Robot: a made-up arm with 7 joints. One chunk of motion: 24 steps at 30 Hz.
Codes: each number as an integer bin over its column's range. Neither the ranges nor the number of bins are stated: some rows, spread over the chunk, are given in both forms.
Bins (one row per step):
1: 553 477 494 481 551 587 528
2: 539 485 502 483 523 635 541
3: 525 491 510 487 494 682 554
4: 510 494 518 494 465 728 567
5: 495 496 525 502 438 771 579
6: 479 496 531 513 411 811 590
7: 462 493 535 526 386 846 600
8: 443 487 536 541 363 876 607
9: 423 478 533 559 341 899 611
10: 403 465 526 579 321 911 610
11: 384 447 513 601 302 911 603
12: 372 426 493 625 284 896 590
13: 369 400 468 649 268 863 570
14: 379 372 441 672 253 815 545
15: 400 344 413 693 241 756 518
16: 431 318 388 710 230 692 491
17: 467 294 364 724 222 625 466
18: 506 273 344 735 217 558 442
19: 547 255 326 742 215 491 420
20: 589 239 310 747 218 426 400
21: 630 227 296 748 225 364 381
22: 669 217 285 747 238 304 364
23: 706 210 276 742 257 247 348
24: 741 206 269 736 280 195 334
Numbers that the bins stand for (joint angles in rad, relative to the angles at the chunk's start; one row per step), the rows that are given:
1: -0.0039 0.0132 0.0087 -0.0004 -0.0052 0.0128 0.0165
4: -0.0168 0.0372 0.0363 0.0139 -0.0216 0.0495 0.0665
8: -0.0370 0.0274 0.0570 0.0657 -0.0410 0.0880 0.1177
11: -0.0547 -0.0291 0.0305 0.1318 -0.0526 0.0971 0.1126
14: -0.0562 -0.1350 -0.0523 0.2099 -0.0619 0.0721 0.0383
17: -0.0298 -0.2450 -0.1410 0.2672 -0.0678 0.0227 -0.0629
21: 0.0192 -0.3396 -0.2193 0.2936 -0.0672 -0.0453 -0.1718
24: 0.0525 -0.3692 -0.2503 0.2804 -0.0567 -0.0892 -0.2321
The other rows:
2: -0.0081 0.0245 0.0179 0.0018 -0.0105 0.0253 0.0332
3: -0.0123 0.0330 0.0271 0.0062 -0.0160 0.0375 0.0498
5: -0.0214 0.0401 0.0444 0.0228 -0.0267 0.0607 0.0819
6: -0.0262 0.0401 0.0513 0.0349 -0.0318 0.0711 0.0960
7: -0.0313 0.0358 0.0559 0.0492 -0.0366 0.0802 0.1088
9: -0.0430 0.0147 0.0536 0.0855 -0.0451 0.0940 0.1229
10: -0.0490 -0.0037 0.0455 0.1075 -0.0489 0.0971 0.1216
12: -0.0583 -0.0587 0.0075 0.1582 -0.0560 0.0932 0.0960
13: -0.0592 -0.0954 -0.0213 0.1846 -0.0590 0.0846 0.0703
15: -0.0499 -0.1745 -0.0846 0.2331 -0.0642 0.0568 0.0037
16: -0.0406 -0.2112 -0.1134 0.2518 -0.0663 0.0401 -0.0309
18: -0.0180 -0.2747 -0.1640 0.2793 -0.0687 0.0052 -0.0937
19: -0.0057 -0.3001 -0.1847 0.2870 -0.0691 -0.0122 -0.1219
20: 0.0069 -0.3227 -0.2031 0.2925 -0.0685 -0.0291 -0.1475
22: 0.0309 -0.3537 -0.2319 0.2925 -0.0647 -0.0609 -0.1936
23: 0.0420 -0.3636 -0.2423 0.2870 -0.0611 -0.0757 -0.2141

